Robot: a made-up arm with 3 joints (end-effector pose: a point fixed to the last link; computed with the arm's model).
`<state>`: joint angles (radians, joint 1 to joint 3).
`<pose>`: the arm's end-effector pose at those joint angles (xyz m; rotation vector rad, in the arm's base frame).
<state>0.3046 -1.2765 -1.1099</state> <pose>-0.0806 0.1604 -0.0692 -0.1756 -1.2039 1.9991</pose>
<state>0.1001 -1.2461 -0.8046</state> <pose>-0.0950 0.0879 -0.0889 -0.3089 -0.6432 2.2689</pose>
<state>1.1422 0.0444 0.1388</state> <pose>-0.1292 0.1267 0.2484 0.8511 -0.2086 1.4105</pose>
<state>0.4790 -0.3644 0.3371</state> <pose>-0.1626 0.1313 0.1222 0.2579 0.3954 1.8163</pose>
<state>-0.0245 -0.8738 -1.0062</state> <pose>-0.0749 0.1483 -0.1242 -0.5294 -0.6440 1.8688</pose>
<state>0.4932 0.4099 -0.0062</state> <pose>-0.0684 0.2836 0.1150 0.3085 0.1902 0.9472</pose>
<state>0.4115 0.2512 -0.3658</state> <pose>-0.0579 0.2816 0.0341 -0.0392 -0.0422 0.9597</pose>
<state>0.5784 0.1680 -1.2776</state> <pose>0.0765 0.2780 0.0234 -0.4479 -0.7436 0.5437</pose>
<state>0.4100 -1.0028 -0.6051</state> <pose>-0.1126 0.1246 -0.0342 -0.1813 -0.6670 2.0302</pose>
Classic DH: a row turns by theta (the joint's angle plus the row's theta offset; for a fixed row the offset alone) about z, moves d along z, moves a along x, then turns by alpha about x. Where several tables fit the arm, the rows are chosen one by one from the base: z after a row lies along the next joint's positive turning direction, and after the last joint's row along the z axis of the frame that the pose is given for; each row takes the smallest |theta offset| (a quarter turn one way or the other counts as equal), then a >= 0, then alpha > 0; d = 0 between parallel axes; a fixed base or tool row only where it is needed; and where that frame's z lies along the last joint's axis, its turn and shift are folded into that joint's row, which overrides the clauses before.
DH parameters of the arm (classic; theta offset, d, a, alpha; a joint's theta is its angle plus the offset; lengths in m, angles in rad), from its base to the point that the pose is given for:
base (fixed): -1.5708 0.0411 0.0157 -1.5708
joint 1: -0.152 0.0467 -0.1387 -1.5874
joint 2: 1.5683 -0.0231 0.0083 -1.7228
joint 3: 0.2202 0.1432 0.1446 -1.1728
tool (fixed): -1.8883 -0.1133 0 0

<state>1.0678 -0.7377 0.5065</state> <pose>-0.1539 -0.0116 0.1437 0.4335 -0.1060 2.3105</pose>
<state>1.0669 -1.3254 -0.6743</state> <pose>-0.0958 0.1232 0.0330 0.1346 -1.5594 1.8816</pose>
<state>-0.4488 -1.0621 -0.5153</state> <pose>-0.1160 0.0064 -0.0947 -0.6365 0.3625 2.2596</pose>
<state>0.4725 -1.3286 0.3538</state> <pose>-0.0937 -0.0434 0.0650 -0.2491 0.3244 2.7031</pose>
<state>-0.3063 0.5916 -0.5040</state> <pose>0.0134 0.2120 -0.1833 -0.8110 0.1805 0.5698</pose>
